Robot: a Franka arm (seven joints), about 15 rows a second.
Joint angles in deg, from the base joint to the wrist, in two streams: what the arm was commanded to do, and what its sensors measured. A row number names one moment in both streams.
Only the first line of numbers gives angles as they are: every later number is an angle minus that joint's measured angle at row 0.
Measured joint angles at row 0:
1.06 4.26 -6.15 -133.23 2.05 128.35 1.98
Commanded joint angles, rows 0 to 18:
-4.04 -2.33 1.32 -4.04 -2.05 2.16 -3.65
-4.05 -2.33 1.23 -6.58 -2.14 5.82 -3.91
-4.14 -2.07 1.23 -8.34 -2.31 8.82 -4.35
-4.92 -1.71 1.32 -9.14 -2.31 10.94 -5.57
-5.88 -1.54 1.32 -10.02 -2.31 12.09 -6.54
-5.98 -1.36 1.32 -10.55 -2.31 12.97 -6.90
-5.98 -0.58 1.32 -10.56 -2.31 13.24 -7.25
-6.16 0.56 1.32 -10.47 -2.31 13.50 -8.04
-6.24 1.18 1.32 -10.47 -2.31 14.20 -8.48
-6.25 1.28 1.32 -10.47 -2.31 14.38 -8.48
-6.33 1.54 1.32 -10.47 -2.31 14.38 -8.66
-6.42 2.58 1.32 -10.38 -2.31 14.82 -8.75
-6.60 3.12 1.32 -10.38 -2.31 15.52 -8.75
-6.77 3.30 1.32 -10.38 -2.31 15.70 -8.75
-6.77 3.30 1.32 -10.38 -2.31 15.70 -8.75
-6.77 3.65 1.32 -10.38 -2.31 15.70 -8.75
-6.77 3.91 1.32 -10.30 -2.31 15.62 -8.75
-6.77 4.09 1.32 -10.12 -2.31 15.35 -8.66
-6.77 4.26 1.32 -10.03 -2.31 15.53 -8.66
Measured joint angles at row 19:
-5.22 3.91 0.26 -9.80 -1.23 15.13 -8.24
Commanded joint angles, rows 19 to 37:
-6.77 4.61 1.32 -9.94 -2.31 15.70 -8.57
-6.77 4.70 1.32 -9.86 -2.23 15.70 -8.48
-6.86 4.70 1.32 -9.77 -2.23 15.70 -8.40
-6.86 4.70 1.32 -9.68 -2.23 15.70 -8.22
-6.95 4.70 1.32 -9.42 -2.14 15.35 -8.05
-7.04 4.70 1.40 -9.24 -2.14 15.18 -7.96
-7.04 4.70 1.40 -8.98 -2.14 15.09 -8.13
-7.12 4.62 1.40 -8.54 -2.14 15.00 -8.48
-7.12 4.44 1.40 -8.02 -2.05 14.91 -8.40
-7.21 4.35 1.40 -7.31 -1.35 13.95 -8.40
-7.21 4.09 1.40 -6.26 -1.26 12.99 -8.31
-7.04 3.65 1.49 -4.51 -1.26 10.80 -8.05
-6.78 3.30 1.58 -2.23 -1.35 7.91 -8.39
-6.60 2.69 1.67 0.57 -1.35 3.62 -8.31
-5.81 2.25 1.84 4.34 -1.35 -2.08 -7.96
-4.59 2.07 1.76 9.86 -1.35 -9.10 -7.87
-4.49 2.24 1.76 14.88 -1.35 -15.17 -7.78
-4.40 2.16 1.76 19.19 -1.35 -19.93 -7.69
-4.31 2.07 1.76 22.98 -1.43 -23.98 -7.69
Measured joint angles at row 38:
-4.49 2.05 1.64 15.21 -1.17 -16.05 -8.12
